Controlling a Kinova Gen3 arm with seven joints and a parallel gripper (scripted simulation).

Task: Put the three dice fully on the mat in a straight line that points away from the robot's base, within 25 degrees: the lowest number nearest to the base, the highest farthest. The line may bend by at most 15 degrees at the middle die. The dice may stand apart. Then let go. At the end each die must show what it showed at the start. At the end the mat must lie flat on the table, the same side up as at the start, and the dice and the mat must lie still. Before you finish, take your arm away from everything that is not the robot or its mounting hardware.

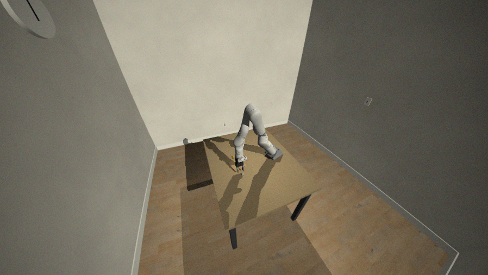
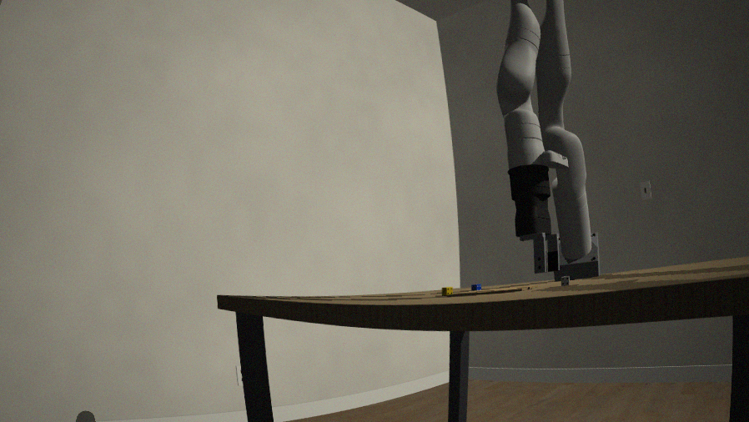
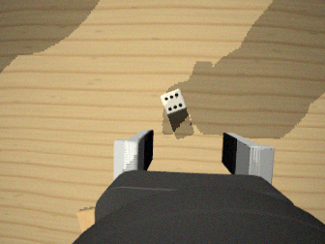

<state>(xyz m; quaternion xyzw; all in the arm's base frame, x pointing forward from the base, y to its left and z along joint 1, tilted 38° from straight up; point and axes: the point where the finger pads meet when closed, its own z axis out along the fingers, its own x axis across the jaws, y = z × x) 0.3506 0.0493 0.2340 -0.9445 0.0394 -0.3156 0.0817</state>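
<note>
Right now the white die is 40 mm below my hand, 30 mm to the left of it and 10 mm behind it. Round my hand: blue die 220 mm to the right, 90 mm behind, 40 mm below; tan mat 120 mm to the right, 40 mm below, 10 mm behind; yellow die 230 mm to the right, 40 mm below, 10 mm behind.
</note>
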